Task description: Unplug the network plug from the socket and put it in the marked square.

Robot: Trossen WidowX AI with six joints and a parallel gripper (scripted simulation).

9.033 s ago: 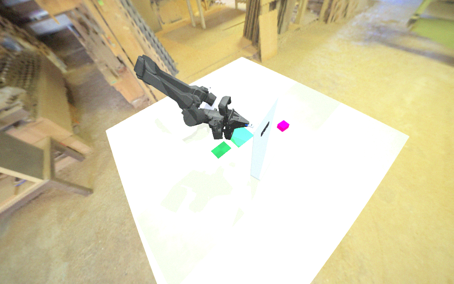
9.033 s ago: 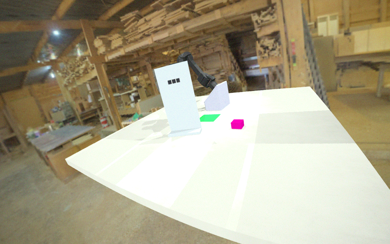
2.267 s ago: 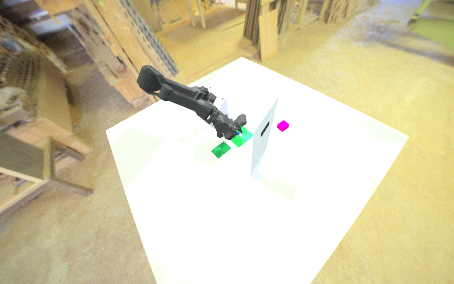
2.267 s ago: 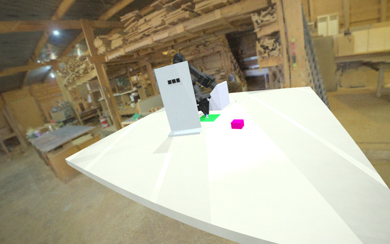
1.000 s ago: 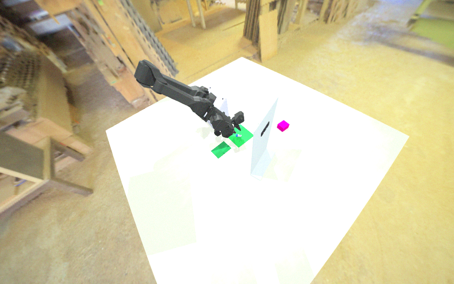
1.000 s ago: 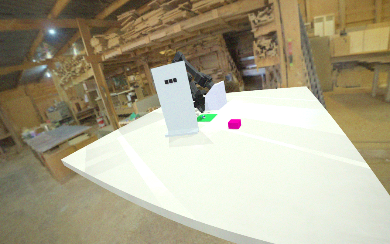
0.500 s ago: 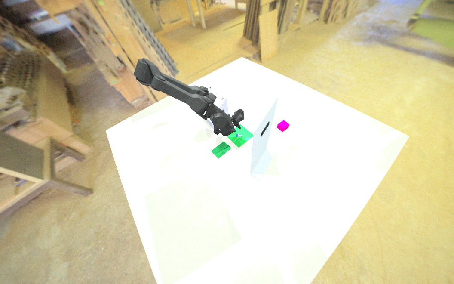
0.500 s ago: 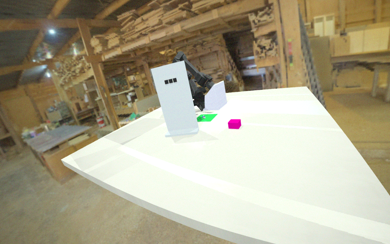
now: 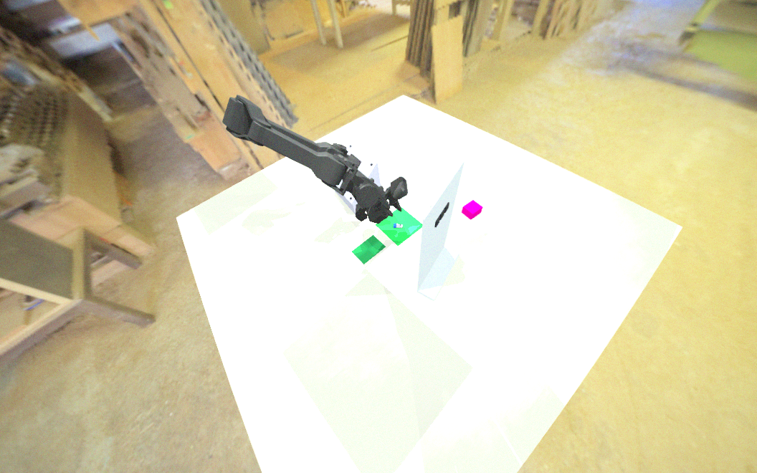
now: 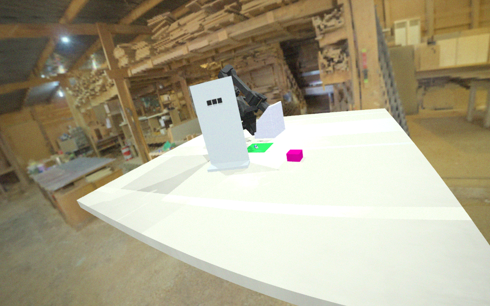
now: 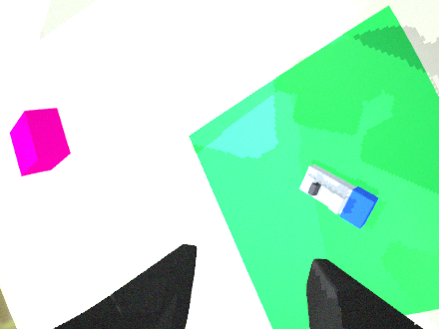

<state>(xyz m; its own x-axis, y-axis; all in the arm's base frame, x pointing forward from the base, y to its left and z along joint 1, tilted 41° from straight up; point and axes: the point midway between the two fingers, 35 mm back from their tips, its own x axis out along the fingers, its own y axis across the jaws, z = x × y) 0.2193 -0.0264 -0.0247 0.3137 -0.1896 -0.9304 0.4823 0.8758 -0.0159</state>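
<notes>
Now: the thin pale tab 10 mm ahead of my gripper tip and 60 mm below it. From my gripper tip the other things lie so: pale panel (200 mm ahead, 20 mm to the right, 90 mm above); then blue plug (60 mm below); then green patch (10 mm to the left, 70 mm below).
</notes>
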